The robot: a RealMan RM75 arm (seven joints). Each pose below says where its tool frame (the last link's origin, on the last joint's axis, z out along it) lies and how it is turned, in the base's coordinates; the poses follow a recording.
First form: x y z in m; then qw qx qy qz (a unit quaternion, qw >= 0).
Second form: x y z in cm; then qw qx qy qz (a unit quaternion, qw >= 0). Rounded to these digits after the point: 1 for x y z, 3 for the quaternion.
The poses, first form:
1: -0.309 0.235 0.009 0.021 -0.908 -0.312 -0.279
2: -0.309 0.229 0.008 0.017 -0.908 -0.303 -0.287
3: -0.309 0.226 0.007 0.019 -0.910 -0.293 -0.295
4: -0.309 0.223 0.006 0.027 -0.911 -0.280 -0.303
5: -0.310 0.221 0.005 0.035 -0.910 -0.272 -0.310
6: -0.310 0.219 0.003 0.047 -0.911 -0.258 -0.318
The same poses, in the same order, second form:
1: -30.9 23.5 0.9 0.021 -0.908 -0.312 -0.279
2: -30.9 22.9 0.8 0.017 -0.908 -0.303 -0.287
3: -30.9 22.6 0.7 0.019 -0.910 -0.293 -0.295
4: -30.9 22.3 0.6 0.027 -0.911 -0.280 -0.303
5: -31.0 22.1 0.5 0.035 -0.910 -0.272 -0.310
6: -31.0 21.9 0.3 0.047 -0.911 -0.258 -0.318
